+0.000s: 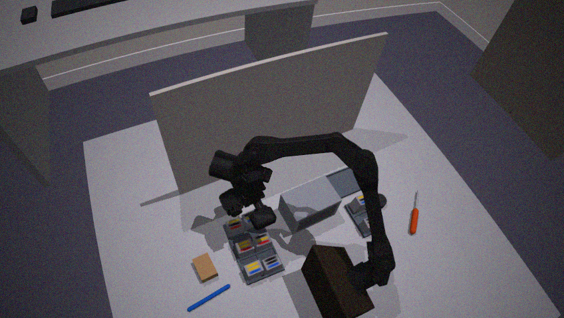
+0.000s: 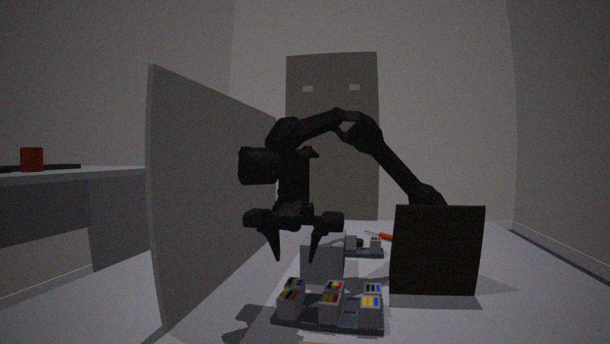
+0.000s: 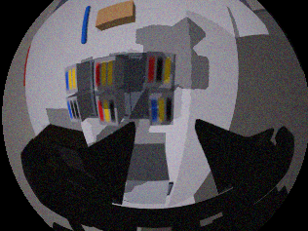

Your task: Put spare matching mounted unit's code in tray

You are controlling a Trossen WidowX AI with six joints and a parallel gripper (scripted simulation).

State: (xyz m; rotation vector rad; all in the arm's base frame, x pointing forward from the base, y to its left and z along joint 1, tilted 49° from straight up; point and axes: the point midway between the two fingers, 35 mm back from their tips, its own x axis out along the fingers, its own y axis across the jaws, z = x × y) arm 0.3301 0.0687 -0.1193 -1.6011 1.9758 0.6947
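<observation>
The tray is 3 cm behind my gripper tip, 36 cm to the right of it and 9 cm below it. From my gripper tip the other things lie so: tan block: 7 cm behind, 19 cm to the left, 8 cm below; grey box: 5 cm behind, 17 cm to the right, 5 cm below; blue stick: 15 cm behind, 22 cm to the left, 9 cm below.
</observation>
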